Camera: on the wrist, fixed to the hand. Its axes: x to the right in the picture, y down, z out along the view.
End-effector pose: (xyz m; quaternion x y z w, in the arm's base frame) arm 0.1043 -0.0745 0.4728 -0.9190 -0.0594 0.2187 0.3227
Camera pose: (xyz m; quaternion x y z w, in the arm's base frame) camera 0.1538 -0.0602 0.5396 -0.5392 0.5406 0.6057 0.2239
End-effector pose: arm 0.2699 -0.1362 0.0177 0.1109 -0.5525 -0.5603 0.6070
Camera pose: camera 0.2819 -0.2032 -0.0322 -0.3267 -0.7006 0.1105 0.6247
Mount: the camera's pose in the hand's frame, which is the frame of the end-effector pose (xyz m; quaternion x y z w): 0.0237 -0.0542 -0.0602 0.1860 -0.2509 0.6753 0.6681
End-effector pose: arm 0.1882 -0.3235 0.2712 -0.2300 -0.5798 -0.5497 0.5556
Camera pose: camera 0.1576 -0.4011 0.2584 -0.5798 -0.4737 0.1735 0.6398
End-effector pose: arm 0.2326 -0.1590 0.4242 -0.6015 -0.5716 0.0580 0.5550
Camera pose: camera 0.2493 -0.1920 0.5001 -0.6701 -0.1042 0.6708 0.3001
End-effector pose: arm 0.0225 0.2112 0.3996 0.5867 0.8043 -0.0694 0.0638
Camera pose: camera -0.0376 0.2282 0.4564 0.9296 0.1122 -0.3001 0.1822
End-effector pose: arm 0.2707 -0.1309 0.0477 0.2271 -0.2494 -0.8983 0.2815
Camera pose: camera 0.2649 -0.1260 -0.0364 -0.1897 -0.5577 -0.4207 0.6899
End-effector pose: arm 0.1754 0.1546 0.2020 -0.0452 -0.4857 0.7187 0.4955
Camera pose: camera 0.2325 0.2139 0.2206 0.0857 0.2846 -0.9165 0.2678
